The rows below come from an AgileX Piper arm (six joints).
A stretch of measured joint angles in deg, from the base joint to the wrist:
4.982 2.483 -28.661 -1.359 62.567 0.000
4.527 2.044 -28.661 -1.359 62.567 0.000
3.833 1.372 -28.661 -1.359 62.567 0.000
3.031 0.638 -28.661 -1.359 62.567 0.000
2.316 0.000 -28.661 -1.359 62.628 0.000
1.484 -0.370 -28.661 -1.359 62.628 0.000
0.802 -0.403 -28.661 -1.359 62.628 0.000
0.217 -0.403 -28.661 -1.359 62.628 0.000
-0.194 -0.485 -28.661 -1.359 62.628 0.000
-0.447 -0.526 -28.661 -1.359 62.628 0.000
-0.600 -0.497 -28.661 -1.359 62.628 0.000
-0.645 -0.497 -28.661 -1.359 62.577 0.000
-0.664 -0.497 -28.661 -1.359 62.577 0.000
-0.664 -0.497 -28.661 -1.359 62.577 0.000
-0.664 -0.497 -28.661 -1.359 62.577 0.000
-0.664 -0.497 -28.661 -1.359 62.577 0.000
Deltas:
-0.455 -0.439 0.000 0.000 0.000 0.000
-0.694 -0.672 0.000 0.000 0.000 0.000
-0.802 -0.734 0.000 0.000 0.000 0.000
-0.715 -0.638 0.000 0.000 0.061 0.000
-0.832 -0.370 0.000 0.000 0.000 0.000
-0.682 -0.033 0.000 0.000 0.000 0.000
-0.585 0.000 0.000 0.000 0.000 0.000
-0.411 -0.082 0.000 0.000 0.000 0.000
-0.253 -0.041 0.000 0.000 0.000 0.000
-0.153 0.029 0.000 0.000 0.000 0.000
-0.045 0.000 0.000 0.000 -0.051 0.000
-0.019 0.000 0.000 0.000 0.000 0.000
0.000 0.000 0.000 0.000 0.000 0.000
0.000 0.000 0.000 0.000 0.000 0.000
0.000 0.000 0.000 0.000 0.000 0.000

